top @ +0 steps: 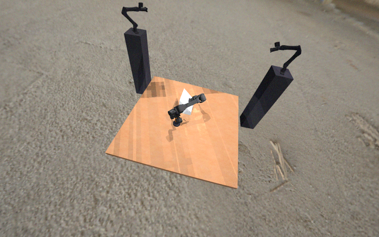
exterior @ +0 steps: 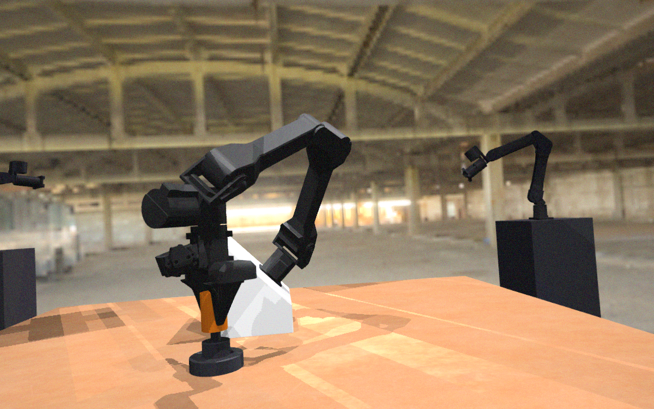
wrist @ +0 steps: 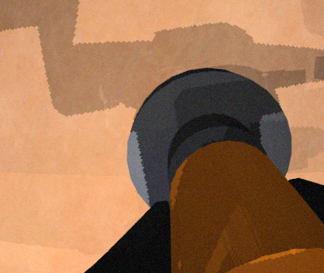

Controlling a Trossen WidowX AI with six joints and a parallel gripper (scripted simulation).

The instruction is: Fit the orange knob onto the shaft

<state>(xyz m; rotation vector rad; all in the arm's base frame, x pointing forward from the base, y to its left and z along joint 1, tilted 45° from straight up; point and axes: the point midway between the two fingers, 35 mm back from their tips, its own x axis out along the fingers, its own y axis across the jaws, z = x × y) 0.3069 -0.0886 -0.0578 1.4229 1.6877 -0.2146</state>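
The knob lies 20 mm above my gripper tip. From my gripper tip the other things lie so: pedestal 40 mm below.
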